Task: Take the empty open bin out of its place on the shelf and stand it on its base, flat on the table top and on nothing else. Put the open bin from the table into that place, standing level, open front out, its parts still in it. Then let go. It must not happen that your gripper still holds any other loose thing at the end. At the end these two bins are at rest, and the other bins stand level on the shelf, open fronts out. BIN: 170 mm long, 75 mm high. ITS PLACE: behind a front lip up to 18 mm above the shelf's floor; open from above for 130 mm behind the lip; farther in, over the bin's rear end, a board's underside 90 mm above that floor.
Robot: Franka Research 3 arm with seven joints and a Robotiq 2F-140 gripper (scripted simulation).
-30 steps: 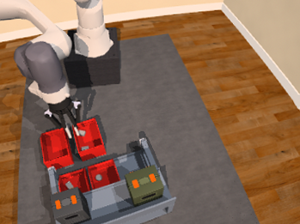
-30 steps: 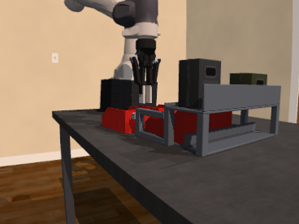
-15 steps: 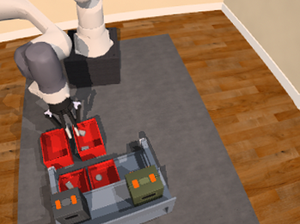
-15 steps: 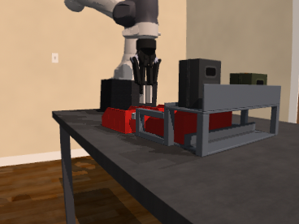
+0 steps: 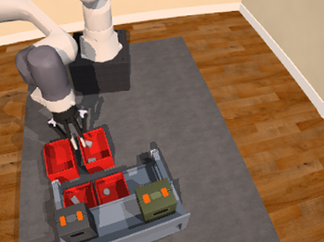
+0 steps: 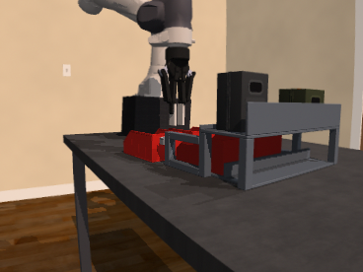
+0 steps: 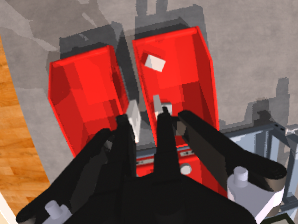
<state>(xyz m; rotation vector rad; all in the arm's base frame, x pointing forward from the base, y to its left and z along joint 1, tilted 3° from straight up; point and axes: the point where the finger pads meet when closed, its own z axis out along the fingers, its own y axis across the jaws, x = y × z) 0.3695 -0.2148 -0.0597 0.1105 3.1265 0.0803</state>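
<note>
Now: hand 130 mm short of the shelf lip, 110 mm above it and 60 mm to the right of it. Also, from my hand: grey box 300 mm ahead, 80 mm to the right, 40 mm above; then olive box 330 mm ahead, 150 mm to the left, 30 mm above.
</note>
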